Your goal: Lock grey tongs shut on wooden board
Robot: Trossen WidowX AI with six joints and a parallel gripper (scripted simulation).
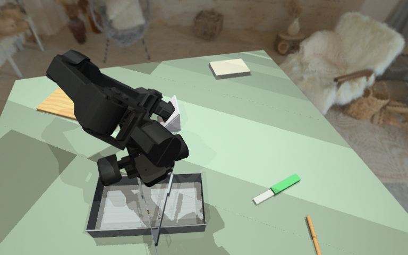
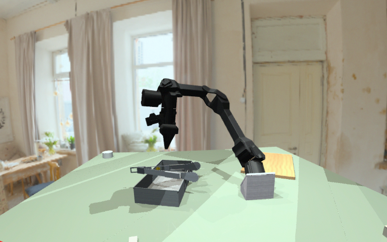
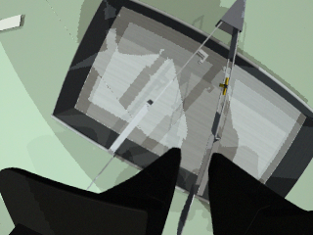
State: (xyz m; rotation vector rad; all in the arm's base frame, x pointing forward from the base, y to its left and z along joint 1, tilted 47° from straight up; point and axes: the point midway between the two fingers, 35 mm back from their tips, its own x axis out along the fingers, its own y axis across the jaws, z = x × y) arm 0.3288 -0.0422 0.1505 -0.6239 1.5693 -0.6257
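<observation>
My gripper tip is 90 mm above the yellow lock piece, 40 mm short of it and 30 mm to the left of it. The rest, counted from my gripper tip: dark roasting tin: 130 mm below, 20 mm to the right; wooden board: 550 mm behind, 150 mm below, 130 mm to the right; cream block: 560 mm behind, 530 mm to the left, 150 mm below.
</observation>
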